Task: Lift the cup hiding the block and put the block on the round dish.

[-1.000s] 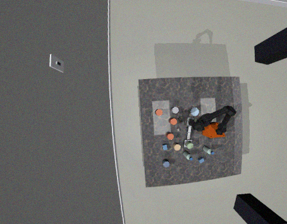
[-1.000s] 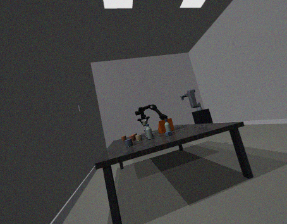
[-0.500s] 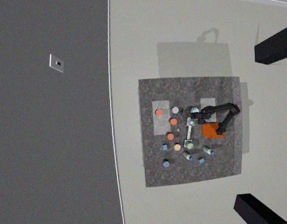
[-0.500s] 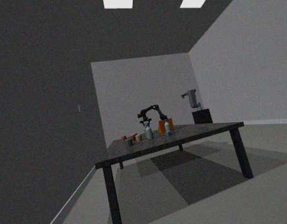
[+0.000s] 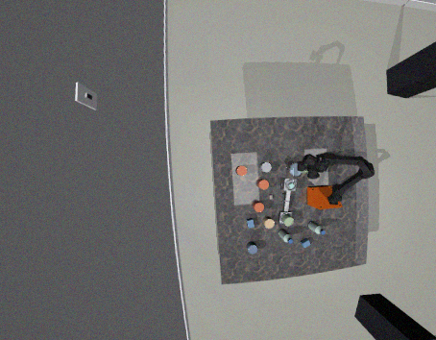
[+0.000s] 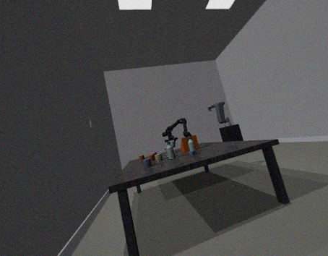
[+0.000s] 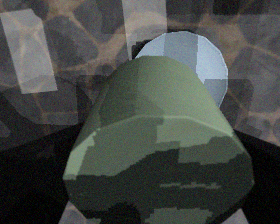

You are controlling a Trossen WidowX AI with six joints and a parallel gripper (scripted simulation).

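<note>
My gripper tip is 3 cm short of the pale blue round dish, 1 cm to the right of it and 9 cm above it. From my gripper tip the other things lie so: balance beam 9 cm ahead, 26 cm to the left, 6 cm below; grey round object 29 cm ahead, 1 cm to the left, 6 cm below.
</note>
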